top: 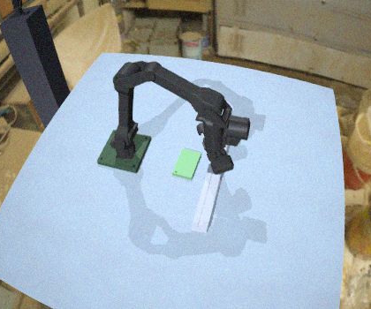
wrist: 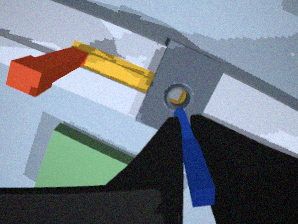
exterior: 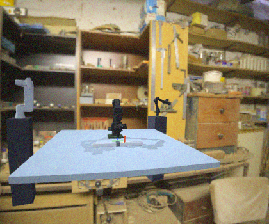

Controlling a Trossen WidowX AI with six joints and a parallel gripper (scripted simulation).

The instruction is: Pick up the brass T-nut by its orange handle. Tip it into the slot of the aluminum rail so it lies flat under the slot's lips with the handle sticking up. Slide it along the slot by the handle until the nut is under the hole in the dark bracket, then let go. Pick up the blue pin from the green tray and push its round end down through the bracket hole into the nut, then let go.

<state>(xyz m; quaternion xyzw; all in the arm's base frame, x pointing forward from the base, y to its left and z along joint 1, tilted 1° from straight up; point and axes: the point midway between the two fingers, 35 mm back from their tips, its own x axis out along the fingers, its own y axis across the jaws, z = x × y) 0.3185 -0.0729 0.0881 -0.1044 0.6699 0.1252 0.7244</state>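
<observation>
Now: gripper tip right at the blue pin. The rest, counted from my gripper tip: aluminum rail (1 cm ahead, 5 cm below); green tray (11 cm behind, 1 cm to the left, 6 cm below).
</observation>
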